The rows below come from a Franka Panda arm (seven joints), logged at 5 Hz.
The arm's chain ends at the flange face. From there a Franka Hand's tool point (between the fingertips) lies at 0.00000 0.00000 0.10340 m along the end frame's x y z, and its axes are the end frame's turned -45 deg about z.
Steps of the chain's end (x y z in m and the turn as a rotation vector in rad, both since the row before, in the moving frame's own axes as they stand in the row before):
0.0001 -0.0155 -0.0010 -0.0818 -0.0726 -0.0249
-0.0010 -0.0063 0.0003 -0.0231 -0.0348 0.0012
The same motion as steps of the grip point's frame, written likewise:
-0.0002 -0.0101 -0.0016 -0.0065 -0.1092 -0.0249
-0.0005 -0.0060 0.0002 0.0083 -0.0409 0.0012

